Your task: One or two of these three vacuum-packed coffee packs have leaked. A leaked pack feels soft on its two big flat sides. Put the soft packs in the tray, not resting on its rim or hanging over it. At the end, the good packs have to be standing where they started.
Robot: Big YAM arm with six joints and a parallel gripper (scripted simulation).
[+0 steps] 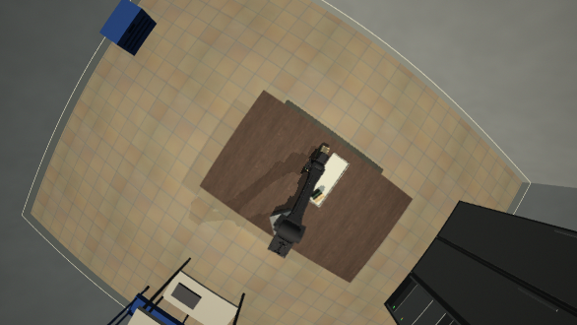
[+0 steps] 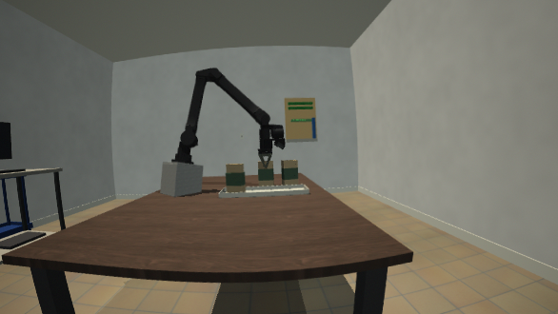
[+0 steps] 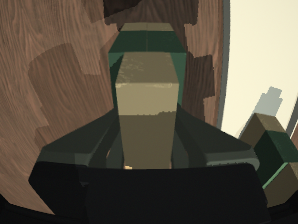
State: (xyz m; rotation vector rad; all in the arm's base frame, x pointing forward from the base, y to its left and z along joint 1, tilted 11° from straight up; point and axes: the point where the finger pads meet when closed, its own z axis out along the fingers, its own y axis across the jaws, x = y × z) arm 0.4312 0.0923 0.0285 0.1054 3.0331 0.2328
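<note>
Now: hand 1 cm past the white tray, 17 cm to the left of it and 11 cm above it.
</note>
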